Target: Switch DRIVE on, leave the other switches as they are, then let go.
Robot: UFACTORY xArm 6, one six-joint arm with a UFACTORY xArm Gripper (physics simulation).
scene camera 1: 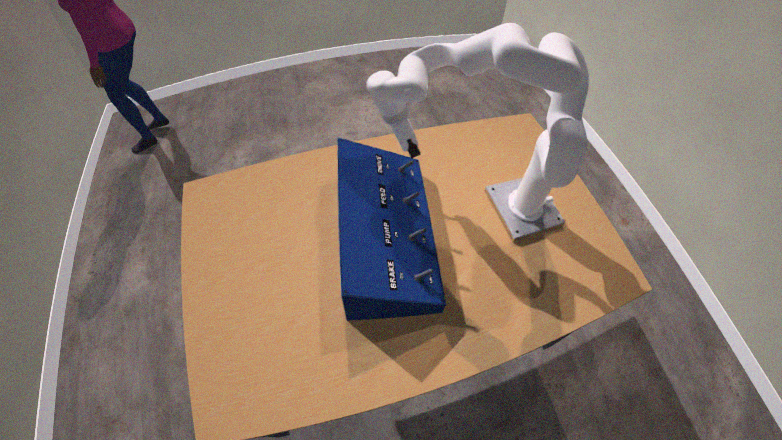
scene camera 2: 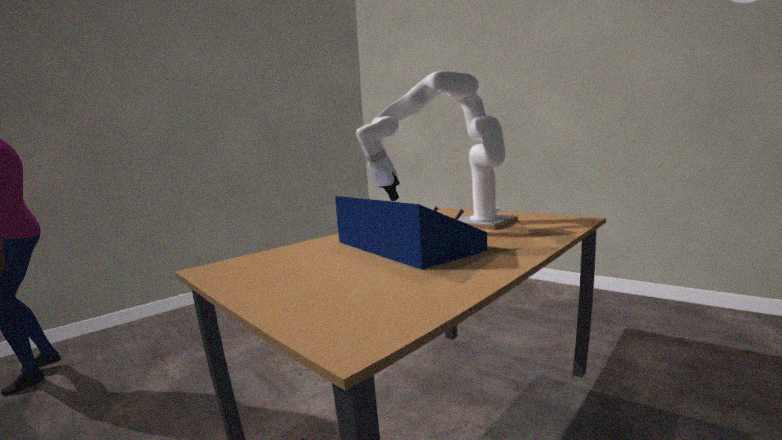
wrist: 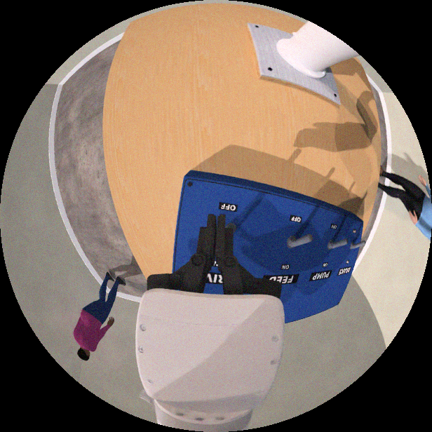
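Pixels of known places: gripper, between the fingertips: (scene camera 1: 415, 154) (scene camera 2: 395, 199); arm's base, origin of its link: (scene camera 1: 525, 205) (scene camera 2: 485, 218).
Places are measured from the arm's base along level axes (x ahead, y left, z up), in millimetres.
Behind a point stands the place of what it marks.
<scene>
The blue sloped switch box (scene camera 1: 358, 246) @[x 571, y 93, z 134 mm] (scene camera 2: 377, 224) @[x 603, y 10, z 79 mm] (wrist: 305, 302) stands on the table, its low edge towards the arm's base. The DRIVE lever (scene camera 1: 406, 167) @[x 370, y -165, z 88 mm] (wrist: 231, 228) is at one end of the row and appears to lean towards its OFF label (wrist: 228, 207), at the low edge. In the wrist view the fingers hide most of this lever. My gripper (scene camera 1: 415, 154) @[x 338, y -185, z 116 mm] (scene camera 2: 394, 197) @[x 338, y -185, z 116 mm] (wrist: 216, 222) is shut and empty. Its tips are close beside the DRIVE lever; contact cannot be made out. The levers of FEED (scene camera 1: 411, 198) @[x 390, y -48, z 89 mm] (wrist: 300, 241), PUMP (scene camera 1: 417, 235) @[x 410, y 71, z 88 mm] (wrist: 337, 244) and BRAKE (scene camera 1: 423, 275) @[x 431, y 187, z 90 mm] (wrist: 358, 245) lean much alike.
The arm's base plate (scene camera 1: 500, 205) @[x 88, y -21, z 0 mm] (scene camera 2: 505, 221) @[x 0, y 99, z -5 mm] (wrist: 267, 62) is bolted to the wooden table (scene camera 1: 251, 273) @[x 882, y 22, z -22 mm] (scene camera 2: 306, 306) @[x 977, y 197, z -21 mm] (wrist: 165, 100) on the low side of the box. A person in a pink top (scene camera 1: 112, 27) (scene camera 2: 16, 191) (wrist: 89, 327) stands on the floor beyond the table.
</scene>
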